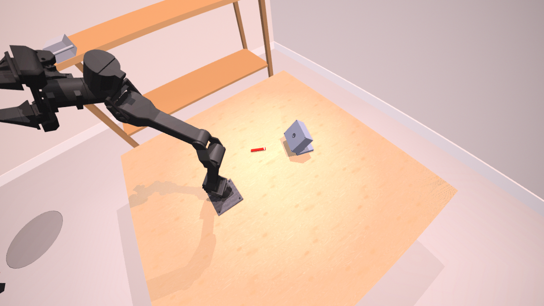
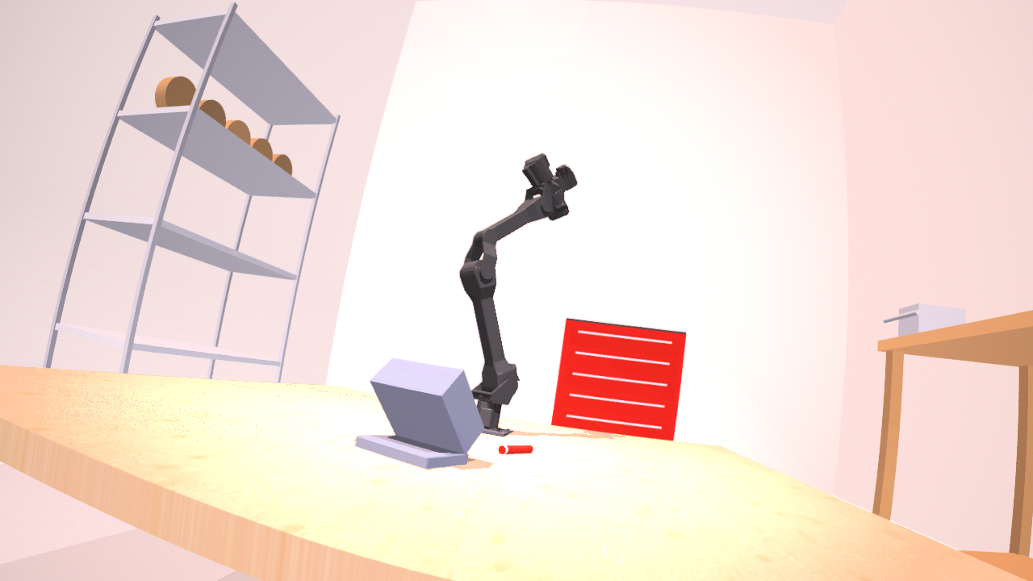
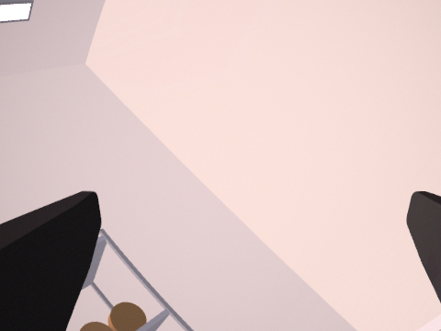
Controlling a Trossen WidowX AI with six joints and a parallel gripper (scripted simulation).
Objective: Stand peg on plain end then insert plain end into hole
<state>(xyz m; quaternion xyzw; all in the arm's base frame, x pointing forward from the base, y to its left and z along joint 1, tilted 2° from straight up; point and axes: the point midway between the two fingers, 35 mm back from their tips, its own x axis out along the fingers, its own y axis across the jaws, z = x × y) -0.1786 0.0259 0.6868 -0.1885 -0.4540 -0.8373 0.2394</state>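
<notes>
Now: gripper tip 520 mm short of the red peg, 60 mm to the right of it and 700 mm above it. The rest, counted from my gripper tip: grey sloped panel (690 mm ahead, 60 mm to the right, 630 mm below).
</notes>
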